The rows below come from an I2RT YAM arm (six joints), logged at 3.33 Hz.
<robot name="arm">
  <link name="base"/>
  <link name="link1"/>
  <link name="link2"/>
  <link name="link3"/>
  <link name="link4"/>
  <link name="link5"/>
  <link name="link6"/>
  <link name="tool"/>
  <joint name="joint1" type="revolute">
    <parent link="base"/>
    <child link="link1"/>
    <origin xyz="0 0 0.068" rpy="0 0 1.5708"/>
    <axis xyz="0 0 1"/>
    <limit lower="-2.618" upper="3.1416"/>
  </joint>
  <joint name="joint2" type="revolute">
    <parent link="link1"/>
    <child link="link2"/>
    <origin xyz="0.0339 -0.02 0.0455" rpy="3.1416 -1.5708 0"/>
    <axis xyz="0 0 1"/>
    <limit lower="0" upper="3.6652"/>
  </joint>
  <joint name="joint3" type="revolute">
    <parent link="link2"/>
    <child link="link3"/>
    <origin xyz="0 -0.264 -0.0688" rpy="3.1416 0 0"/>
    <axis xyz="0 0 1"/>
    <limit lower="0" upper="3.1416"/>
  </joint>
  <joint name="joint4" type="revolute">
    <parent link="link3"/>
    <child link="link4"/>
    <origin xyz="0.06 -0.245 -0.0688" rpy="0 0 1.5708"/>
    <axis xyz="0 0 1"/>
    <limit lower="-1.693" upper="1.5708"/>
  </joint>
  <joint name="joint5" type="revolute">
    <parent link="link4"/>
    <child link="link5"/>
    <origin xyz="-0.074 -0.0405 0.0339" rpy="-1.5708 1.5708 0"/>
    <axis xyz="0 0 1"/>
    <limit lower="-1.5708" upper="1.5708"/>
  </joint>
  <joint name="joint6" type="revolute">
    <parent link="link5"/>
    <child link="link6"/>
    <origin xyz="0 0.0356 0.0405" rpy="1.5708 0 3.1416"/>
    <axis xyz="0 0 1"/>
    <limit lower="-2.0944" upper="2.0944"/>
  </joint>
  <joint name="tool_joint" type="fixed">
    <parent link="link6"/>
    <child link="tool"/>
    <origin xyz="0 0 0" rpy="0 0 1.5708"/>
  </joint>
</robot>
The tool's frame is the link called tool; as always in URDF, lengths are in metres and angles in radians.
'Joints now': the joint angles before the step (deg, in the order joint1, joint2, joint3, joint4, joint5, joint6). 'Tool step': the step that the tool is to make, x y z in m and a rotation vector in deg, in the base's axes. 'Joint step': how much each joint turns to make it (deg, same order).
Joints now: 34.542, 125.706, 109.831, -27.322, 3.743, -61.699
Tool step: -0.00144, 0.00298, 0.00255, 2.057, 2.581, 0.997
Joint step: 0.175, 0.447, 1.635, -2.213, -2.777, 1.717
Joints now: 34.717, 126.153, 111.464, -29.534, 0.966, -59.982
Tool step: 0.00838, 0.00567, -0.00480, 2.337, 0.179, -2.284
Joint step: 0.005, 2.355, 2.406, 1.076, 0.260, 3.045
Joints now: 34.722, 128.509, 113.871, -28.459, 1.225, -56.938
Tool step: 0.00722, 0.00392, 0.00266, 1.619, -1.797, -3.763
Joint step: 0.083, 1.480, 2.318, 1.437, 2.656, 2.801
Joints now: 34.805, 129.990, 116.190, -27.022, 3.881, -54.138
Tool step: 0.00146, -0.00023, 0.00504, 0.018, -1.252, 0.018
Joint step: -0.086, -0.066, 0.674, 0.342, 0.372, -0.602
